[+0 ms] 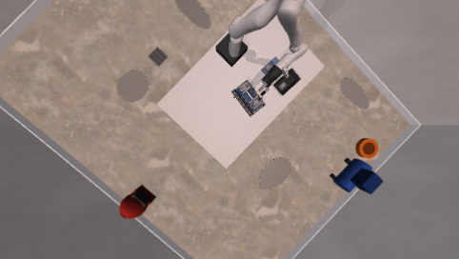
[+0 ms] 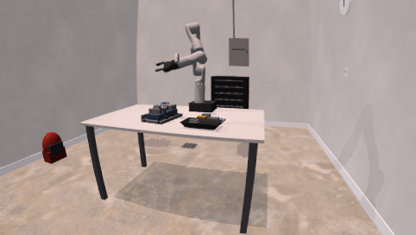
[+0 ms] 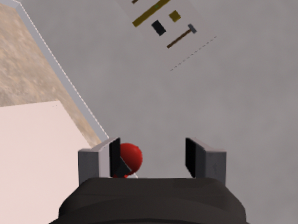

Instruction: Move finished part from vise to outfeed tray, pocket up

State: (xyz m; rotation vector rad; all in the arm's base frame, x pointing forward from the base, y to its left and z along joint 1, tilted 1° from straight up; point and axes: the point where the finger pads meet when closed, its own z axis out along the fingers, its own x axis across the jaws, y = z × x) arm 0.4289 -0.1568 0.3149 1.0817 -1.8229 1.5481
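Right now my hand is 320 mm above the screw rod, 40 mm past it and 20 mm to the right of it. Also, from my hand: orange block: 370 mm below, 330 mm to the left, 40 mm behind; blue plate: 390 mm below, 380 mm to the left, 80 mm behind; vise: 360 mm below, 30 mm behind, 20 mm to the left.
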